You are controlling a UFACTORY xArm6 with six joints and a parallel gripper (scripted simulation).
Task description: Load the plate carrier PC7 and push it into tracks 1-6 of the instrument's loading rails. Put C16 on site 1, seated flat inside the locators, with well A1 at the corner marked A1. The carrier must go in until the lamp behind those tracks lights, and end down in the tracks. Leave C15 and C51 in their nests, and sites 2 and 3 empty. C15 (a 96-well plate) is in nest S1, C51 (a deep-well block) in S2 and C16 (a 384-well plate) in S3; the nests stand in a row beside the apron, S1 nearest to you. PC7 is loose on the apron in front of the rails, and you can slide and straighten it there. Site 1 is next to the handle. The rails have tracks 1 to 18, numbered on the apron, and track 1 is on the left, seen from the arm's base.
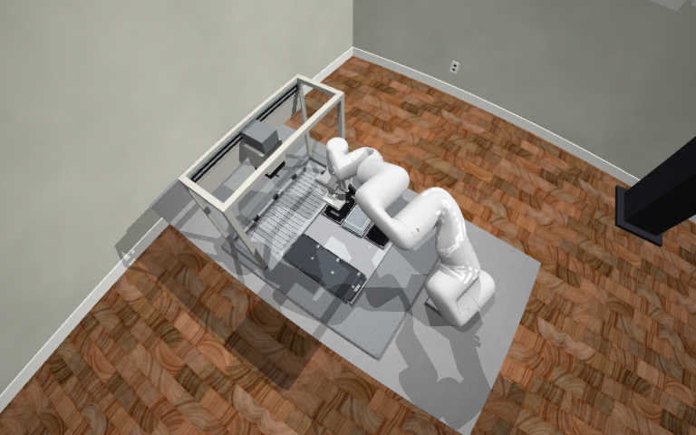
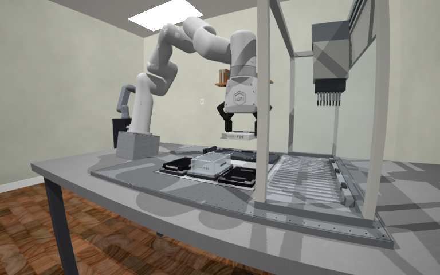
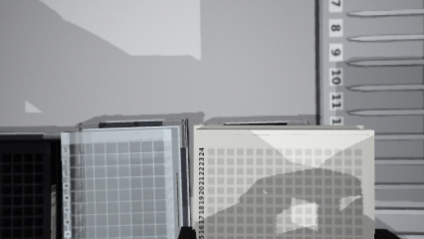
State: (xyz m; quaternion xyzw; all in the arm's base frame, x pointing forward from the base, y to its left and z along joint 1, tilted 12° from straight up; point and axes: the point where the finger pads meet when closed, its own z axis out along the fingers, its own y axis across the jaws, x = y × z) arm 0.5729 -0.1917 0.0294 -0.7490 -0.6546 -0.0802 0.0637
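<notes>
My gripper is now 27 cm to the right of the dark carrier PC7, 12 cm above it and 7 cm past it. From my hand the other things lie so: clear deep-well block C51: 11 cm below, 10 cm behind, 1 cm to the left; then white 384-well plate C16: 1 cm below; then nest S3: 14 cm below, 1 cm to the right.
</notes>
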